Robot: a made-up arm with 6 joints. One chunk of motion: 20 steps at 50 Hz.
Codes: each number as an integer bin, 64 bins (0 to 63) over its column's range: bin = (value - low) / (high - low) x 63, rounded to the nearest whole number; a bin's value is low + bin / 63 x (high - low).
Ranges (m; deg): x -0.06..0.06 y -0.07..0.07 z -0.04..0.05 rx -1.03..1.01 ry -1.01..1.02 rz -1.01..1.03
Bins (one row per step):
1: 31 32 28 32 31 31
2: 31 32 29 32 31 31
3: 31 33 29 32 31 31
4: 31 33 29 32 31 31
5: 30 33 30 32 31 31
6: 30 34 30 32 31 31
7: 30 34 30 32 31 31
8: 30 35 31 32 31 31
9: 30 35 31 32 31 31
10: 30 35 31 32 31 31
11: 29 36 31 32 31 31
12: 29 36 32 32 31 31
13: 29 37 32 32 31 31
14: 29 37 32 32 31 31
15: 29 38 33 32 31 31
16: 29 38 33 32 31 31
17: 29 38 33 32 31 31
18: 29 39 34 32 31 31
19: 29 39 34 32 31 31
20: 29 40 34 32 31 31
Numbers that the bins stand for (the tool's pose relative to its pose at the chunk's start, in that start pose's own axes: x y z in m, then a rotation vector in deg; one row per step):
1: -0.0010 0.0011 0.0000 0.01 -0.01 -0.01
2: -0.0010 0.0011 0.0014 0.01 -0.01 -0.01
3: -0.0010 0.0033 0.0014 0.01 -0.01 -0.01
4: -0.0010 0.0033 0.0014 0.01 -0.01 -0.01
5: -0.0029 0.0033 0.0029 0.01 -0.01 -0.01
6: -0.0029 0.0056 0.0029 0.01 -0.01 -0.01
7: -0.0029 0.0056 0.0029 0.01 -0.01 -0.01
8: -0.0029 0.0078 0.0043 0.01 -0.01 -0.01
9: -0.0029 0.0078 0.0043 0.01 -0.01 -0.01
10: -0.0029 0.0078 0.0043 0.01 -0.01 -0.01
11: -0.0048 0.0100 0.0043 0.01 -0.01 -0.01
12: -0.0048 0.0100 0.0057 0.01 -0.01 -0.01
13: -0.0048 0.0122 0.0057 0.01 -0.01 -0.01
14: -0.0048 0.0122 0.0057 0.01 -0.01 -0.01
15: -0.0048 0.0144 0.0071 0.01 -0.01 -0.01
16: -0.0048 0.0144 0.0071 0.01 -0.01 -0.01
17: -0.0048 0.0144 0.0071 0.01 -0.01 -0.01
18: -0.0048 0.0167 0.0086 0.01 -0.01 -0.01
19: -0.0048 0.0167 0.0086 0.01 -0.01 -0.01
20: -0.0048 0.0189 0.0086 0.01 -0.01 -0.01

